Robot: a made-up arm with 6 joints.
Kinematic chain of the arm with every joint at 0, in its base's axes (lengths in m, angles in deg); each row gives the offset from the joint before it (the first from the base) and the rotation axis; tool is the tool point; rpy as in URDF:
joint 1: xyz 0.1 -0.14 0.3 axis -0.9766 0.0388 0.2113
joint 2: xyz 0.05 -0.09 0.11 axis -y
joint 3: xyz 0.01 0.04 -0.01 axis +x
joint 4: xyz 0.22 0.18 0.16 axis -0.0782 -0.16 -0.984
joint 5: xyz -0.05 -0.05 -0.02 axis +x
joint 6: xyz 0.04 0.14 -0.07 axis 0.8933 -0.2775 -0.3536
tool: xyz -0.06 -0.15 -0.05 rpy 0 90 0
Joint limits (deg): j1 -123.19..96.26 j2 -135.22..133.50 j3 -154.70..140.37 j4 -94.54..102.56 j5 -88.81..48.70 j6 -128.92..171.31
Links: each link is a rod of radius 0.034 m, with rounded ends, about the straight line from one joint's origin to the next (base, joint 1, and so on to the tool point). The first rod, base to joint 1, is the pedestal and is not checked.
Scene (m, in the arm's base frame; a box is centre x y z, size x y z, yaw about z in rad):
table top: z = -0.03
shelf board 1: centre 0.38 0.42 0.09 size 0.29 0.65 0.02 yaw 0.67
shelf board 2: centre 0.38 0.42 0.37 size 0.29 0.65 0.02 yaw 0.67
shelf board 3: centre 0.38 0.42 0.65 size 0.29 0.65 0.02 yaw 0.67
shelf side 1: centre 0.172 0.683 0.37 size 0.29 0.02 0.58 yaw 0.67
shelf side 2: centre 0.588 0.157 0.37 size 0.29 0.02 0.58 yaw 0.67
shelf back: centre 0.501 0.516 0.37 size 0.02 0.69 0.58 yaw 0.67
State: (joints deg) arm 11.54 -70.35 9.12 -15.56 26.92 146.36
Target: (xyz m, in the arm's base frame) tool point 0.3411 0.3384 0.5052
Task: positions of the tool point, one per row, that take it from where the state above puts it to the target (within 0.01 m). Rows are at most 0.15 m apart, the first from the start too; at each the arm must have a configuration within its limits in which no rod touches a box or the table.
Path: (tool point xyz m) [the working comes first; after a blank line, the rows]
Joints at the target: 49.12 53.71 56.25 -94.54 -88.81 88.27
Straight joint move there: touches shelf board 2.

1: 0.3504 0.1877 0.2344
2: 0.2810 0.1216 0.2391
3: 0.2703 0.1182 0.2905
4: 0.2481 0.1097 0.3214
5: 0.2299 0.0979 0.3330
6: 0.2260 0.0881 0.3348
7: 0.2375 0.0874 0.3399
8: 0.2546 0.1012 0.3596
9: 0.2608 0.1306 0.3985
10: 0.2379 0.1696 0.4516
11: 0.1737 0.2058 0.5052
12: 0.2592 0.2829 0.5109
13: 0.3411 0.3384 0.5052

